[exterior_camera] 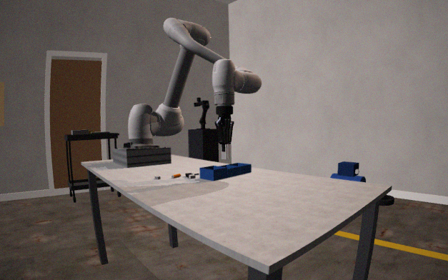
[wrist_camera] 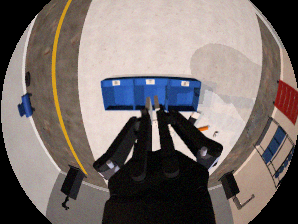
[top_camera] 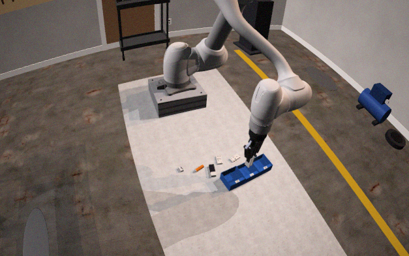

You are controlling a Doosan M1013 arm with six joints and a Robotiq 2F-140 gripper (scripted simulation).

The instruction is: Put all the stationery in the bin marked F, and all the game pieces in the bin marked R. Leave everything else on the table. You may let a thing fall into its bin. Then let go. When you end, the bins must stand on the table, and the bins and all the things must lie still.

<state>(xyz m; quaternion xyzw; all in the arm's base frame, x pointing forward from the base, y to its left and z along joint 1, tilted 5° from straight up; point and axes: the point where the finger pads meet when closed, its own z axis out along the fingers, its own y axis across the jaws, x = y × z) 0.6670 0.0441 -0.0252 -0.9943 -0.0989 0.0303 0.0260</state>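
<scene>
My gripper is now 80 mm past the black piece, 130 mm to the left of it and 100 mm above it. Also, from my hand: orange cylinder 130 mm behind, 180 mm to the right, 100 mm below; then grey-white piece 170 mm behind, 260 mm to the right, 100 mm below; then white domino tile 100 mm behind, 100 mm below.
</scene>
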